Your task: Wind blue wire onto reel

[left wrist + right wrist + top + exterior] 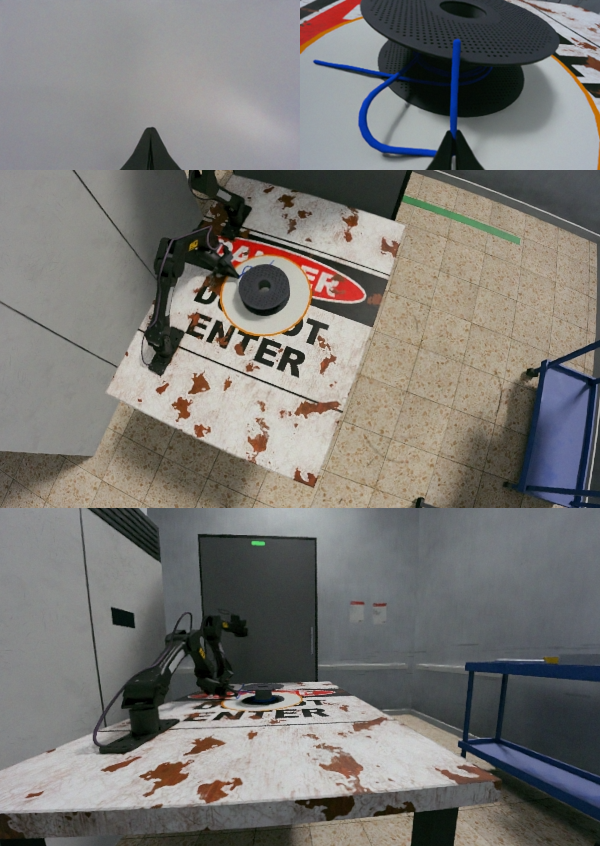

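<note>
My left gripper is now 210 mm short of the dark grey reel, 670 mm to the left of it and 360 mm above it. Also, from my left hand: white painted ring 210 mm ahead, 670 mm to the right, 390 mm below; orange-edged painted ring 210 mm ahead, 670 mm to the right, 390 mm below.
</note>
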